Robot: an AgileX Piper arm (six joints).
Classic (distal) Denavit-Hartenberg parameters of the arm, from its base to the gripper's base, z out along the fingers. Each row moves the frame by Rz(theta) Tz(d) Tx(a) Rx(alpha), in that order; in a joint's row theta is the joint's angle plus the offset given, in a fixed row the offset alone. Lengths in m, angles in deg.
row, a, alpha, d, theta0
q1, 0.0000, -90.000, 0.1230, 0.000
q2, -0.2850, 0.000, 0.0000, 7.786
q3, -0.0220, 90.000, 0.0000, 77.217
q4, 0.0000, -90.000, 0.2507, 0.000
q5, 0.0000, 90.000, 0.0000, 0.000
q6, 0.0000, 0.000, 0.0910, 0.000
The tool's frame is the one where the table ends.
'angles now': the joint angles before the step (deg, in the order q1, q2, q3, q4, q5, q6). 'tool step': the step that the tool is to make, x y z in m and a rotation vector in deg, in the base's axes. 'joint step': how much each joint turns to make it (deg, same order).
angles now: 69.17, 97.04, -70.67, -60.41, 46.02, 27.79
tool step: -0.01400, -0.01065, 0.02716, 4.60, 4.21, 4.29
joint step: 0.04, -5.62, 0.00, 9.65, -3.20, -7.99
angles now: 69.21, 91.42, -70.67, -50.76, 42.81, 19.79
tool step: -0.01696, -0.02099, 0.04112, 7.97, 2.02, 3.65
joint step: 0.05, -7.86, -0.01, 8.28, -2.49, -5.88
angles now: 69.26, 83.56, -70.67, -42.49, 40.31, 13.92
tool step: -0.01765, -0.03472, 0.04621, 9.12, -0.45, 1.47
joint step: 0.03, -9.23, 0.00, 4.59, -0.61, -2.44
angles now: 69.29, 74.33, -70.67, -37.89, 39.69, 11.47
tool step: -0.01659, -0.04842, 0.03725, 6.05, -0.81, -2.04
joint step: 0.00, -9.50, 0.00, 1.62, 4.15, -0.62
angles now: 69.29, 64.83, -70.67, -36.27, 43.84, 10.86
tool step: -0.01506, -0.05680, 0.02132, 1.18, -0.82, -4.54
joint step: 0.00, -9.26, 0.38, -0.63, 8.56, -1.36
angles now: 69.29, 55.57, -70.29, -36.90, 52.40, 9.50
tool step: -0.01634, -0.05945, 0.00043, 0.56, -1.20, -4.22
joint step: 0.00, -10.56, 3.78, -1.96, 6.76, -0.97
